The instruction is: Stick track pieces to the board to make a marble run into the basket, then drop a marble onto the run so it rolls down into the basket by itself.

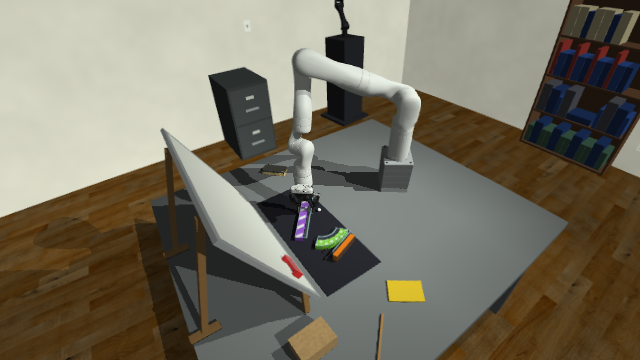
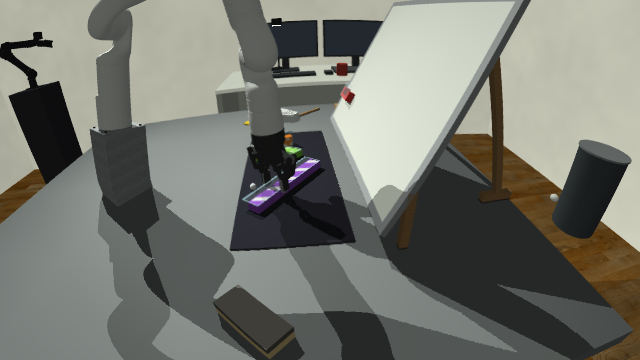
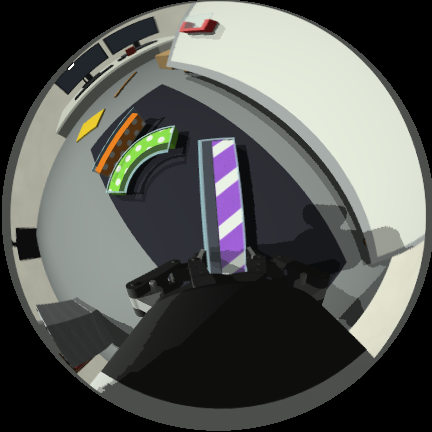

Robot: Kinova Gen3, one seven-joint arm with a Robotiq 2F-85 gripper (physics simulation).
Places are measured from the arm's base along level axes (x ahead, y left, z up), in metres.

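Where they show: gripper, between the fingertips: (image 1: 305,212) (image 2: 276,188) (image 3: 225,254); arm's base, origin of its link: (image 1: 397,154) (image 2: 116,126).
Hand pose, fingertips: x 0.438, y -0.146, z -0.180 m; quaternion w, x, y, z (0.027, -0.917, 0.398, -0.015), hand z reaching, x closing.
Each offset is from my fingertips to the top centre of the thing. "spot": to the spot under its first point. Level surfaces: height alone.
The white board (image 1: 220,205) (image 2: 430,75) (image 3: 320,90) leans on an easel, with the small red basket @(spot: dy +0.285, dx +0.266, dz +0.134 m) (image 1: 292,266) (image 2: 348,95) (image 3: 202,26) on its face near one end. The purple-and-white striped straight track @(dy +0.023, dx +0.023, dz +0.011 m) (image 1: 300,227) (image 2: 306,170) (image 3: 228,200) is at the dark mat. My gripper (image 1: 304,205) (image 2: 275,184) (image 3: 225,254) is shut on it near one end, one finger on each long side. The green dotted curved track @(dy +0.194, dx +0.018, dz +0.011 m) (image 1: 331,240) (image 2: 294,151) (image 3: 145,146) and the orange track @(dy +0.263, dx +0.016, dz +0.041 m) (image 1: 344,247) (image 2: 288,138) (image 3: 117,142) lie close together. A white marble @(dy +0.025, dx -0.057, dz +0.006 m) (image 1: 319,209) (image 2: 253,186) is beside the gripper.
The mat @(dz -0.010 m) (image 1: 357,265) (image 2: 260,235) runs along the board's lower edge. A brown block @(dy +0.470, dx +0.343, dz +0.047 m) (image 1: 313,339), a yellow sheet @(dy +0.540, dx -0.013, dz -0.007 m) (image 1: 405,291) (image 3: 91,125) and a thin stick @(dy +0.593, dx +0.180, dz -0.006 m) (image 1: 380,335) (image 3: 125,84) lie beyond it. A dark-topped block @(dy -0.376, dx -0.081, dz +0.017 m) (image 2: 254,317) lies at the other end.
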